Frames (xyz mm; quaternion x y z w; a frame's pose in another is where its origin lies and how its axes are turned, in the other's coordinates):
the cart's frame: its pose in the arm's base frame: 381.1 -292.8 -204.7 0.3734 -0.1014 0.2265 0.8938
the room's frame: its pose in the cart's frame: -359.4 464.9 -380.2 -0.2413 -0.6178 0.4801 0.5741
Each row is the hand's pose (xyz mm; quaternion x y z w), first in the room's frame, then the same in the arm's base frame.
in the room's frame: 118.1 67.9 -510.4 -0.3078 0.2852 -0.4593 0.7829
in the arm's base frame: 91.2 516.7 -19.3 0.2386 -0.5902 -0.1946 0.7463
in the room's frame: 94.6 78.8 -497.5 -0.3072 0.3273 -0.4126 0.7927
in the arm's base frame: 92.3 515.2 -48.2 0.1875 -0.5842 -0.1671 0.7717
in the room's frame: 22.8 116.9 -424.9 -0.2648 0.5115 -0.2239 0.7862
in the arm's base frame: 71.4 494.8 -153.2 -0.0101 -0.5033 -0.0353 0.8633
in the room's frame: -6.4 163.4 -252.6 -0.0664 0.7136 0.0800 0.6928
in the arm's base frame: -46.3 426.9 -272.5 -0.2509 -0.3042 0.2533 0.8834
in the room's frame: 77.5 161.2 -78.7 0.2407 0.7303 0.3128 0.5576
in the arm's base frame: -213.9 331.6 -282.7 -0.3320 -0.1104 0.5735 0.7407
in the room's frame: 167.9 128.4 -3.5 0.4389 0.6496 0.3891 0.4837
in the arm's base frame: -306.3 270.9 -230.8 -0.2930 -0.0295 0.7441 0.5996
